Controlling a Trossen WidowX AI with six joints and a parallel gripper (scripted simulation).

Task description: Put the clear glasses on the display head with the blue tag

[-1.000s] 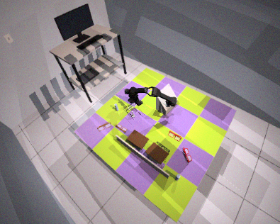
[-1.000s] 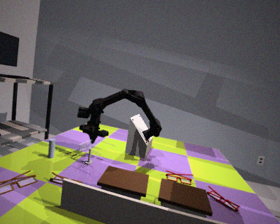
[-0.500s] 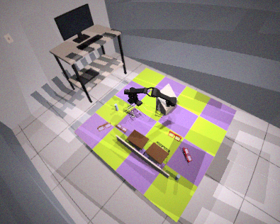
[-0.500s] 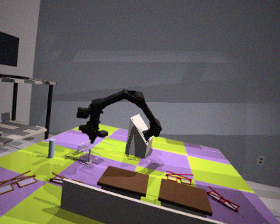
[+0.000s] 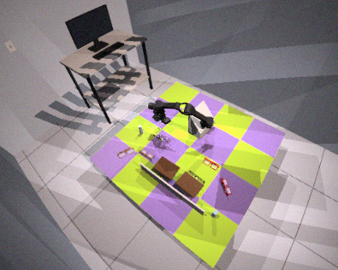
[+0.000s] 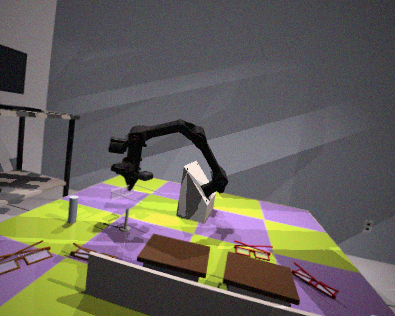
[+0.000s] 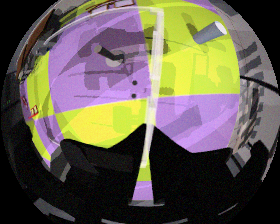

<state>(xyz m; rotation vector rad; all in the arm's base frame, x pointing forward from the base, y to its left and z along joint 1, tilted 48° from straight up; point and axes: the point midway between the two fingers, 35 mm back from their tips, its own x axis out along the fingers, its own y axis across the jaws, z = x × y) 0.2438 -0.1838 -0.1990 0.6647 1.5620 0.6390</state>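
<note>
My gripper tip is 9 cm short of the grey peg, 9 cm above it and 7 cm to the right of it. The rest, counted from my gripper tip: low grey wall: 48 cm to the left, 34 cm ahead, 6 cm below.
</note>
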